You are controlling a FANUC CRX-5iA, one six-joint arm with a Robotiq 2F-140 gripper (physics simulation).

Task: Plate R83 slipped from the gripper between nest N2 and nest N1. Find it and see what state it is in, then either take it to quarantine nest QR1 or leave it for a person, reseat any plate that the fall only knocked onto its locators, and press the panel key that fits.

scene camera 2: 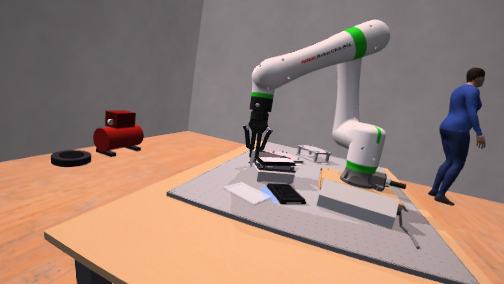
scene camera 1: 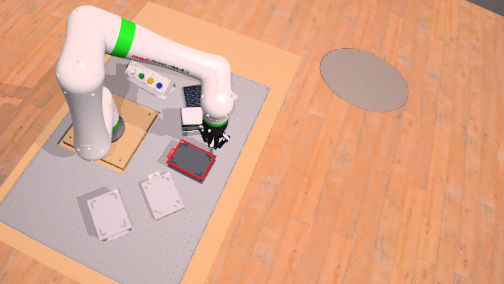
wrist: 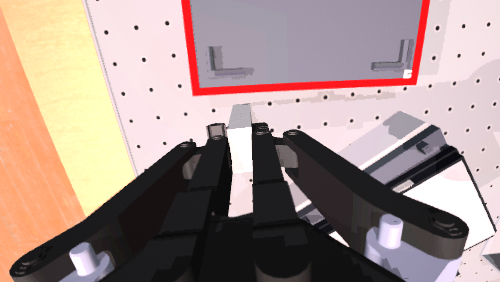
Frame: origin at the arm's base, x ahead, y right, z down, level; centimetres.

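Seen in the pictures: gripper, fingertip midpoint: (scene camera 1: 212,150) (wrist: 243,120); arm's base at its link origin: (scene camera 2: 357,182).
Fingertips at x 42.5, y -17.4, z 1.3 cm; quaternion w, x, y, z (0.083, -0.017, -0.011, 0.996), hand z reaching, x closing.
Note:
Offsets run from my fingertips to a thing's middle. "spot": to the spot under its first point.
My gripper (scene camera 1: 213,142) (scene camera 2: 254,155) (wrist: 243,120) is shut and empty. It hangs low over the perforated plate between the red-edged quarantine nest @[dx -3.7, dy +9.7, dz -2.1 cm] (scene camera 1: 190,160) (wrist: 307,42), which holds nothing, and a grey nest block (scene camera 1: 190,129) (scene camera 2: 274,175). A white-topped, dark-framed plate @[dx -12.8, dy -6.6, dz -6.9 cm] (scene camera 1: 191,115) (scene camera 2: 276,160) (wrist: 437,189) sits on that block and looks slightly tilted. A black well plate @[dx -22.1, dy -17.6, dz -0.6 cm] (scene camera 1: 191,95) (scene camera 2: 285,192) lies flat on the table behind it, partly hidden by the arm in scene camera 1. Beside it lie a clear lid @[dx -12.8, dy -26.8, dz -0.2 cm] (scene camera 2: 246,192) and a pale blue patch @[spot: dx -17.2, dy -21.7, dz +0.0 cm] (scene camera 2: 266,193). The key panel @[dx -43.5, dy -12.5, dz -4.0 cm] (scene camera 1: 145,84) (scene camera 2: 355,203) stands near the arm's base.
Two pale empty nests @[spot: dx -15.2, dy +45.6, dz -5.6 cm] (scene camera 1: 109,213) @[spot: dx -4.9, dy +27.7, dz -1.4 cm] (scene camera 1: 162,194) stand at the front of the perforated plate, one also in scene camera 2 (scene camera 2: 313,150). A person in blue (scene camera 2: 458,116) stands behind the table at the right. A red compressor (scene camera 2: 117,134) and a tyre (scene camera 2: 70,158) are on the floor.

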